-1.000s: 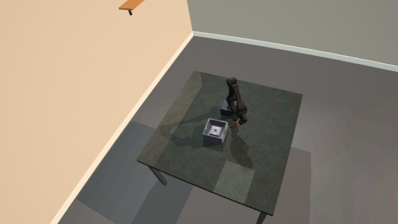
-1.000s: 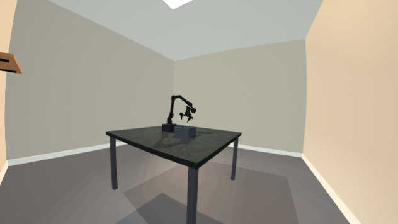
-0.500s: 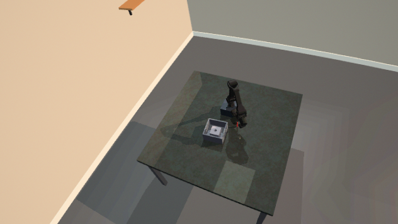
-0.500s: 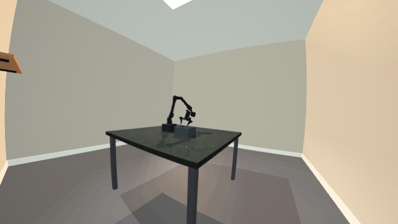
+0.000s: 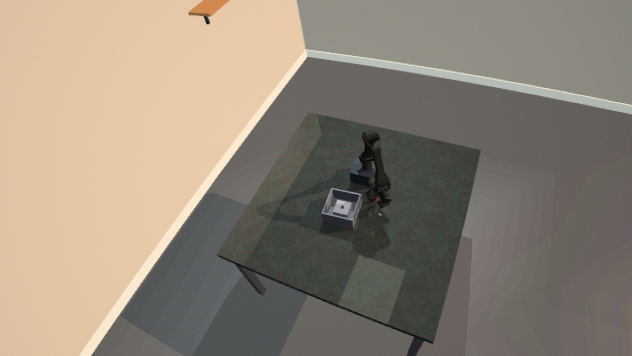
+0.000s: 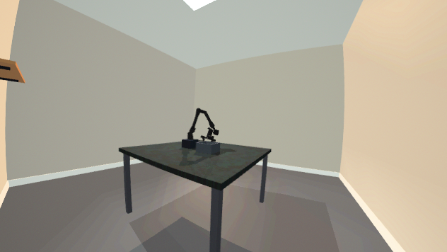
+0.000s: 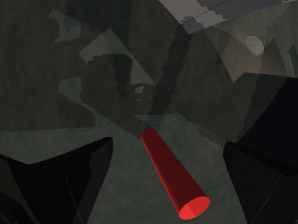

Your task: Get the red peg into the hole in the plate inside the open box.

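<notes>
The red peg lies 1 cm to the left of my gripper tip and 1 cm above it. From my gripper tip the other things lie so: grey box (16 cm to the right, 14 cm ahead, 1 cm below); light plate (16 cm to the right, 14 cm ahead, 1 cm above).
</notes>
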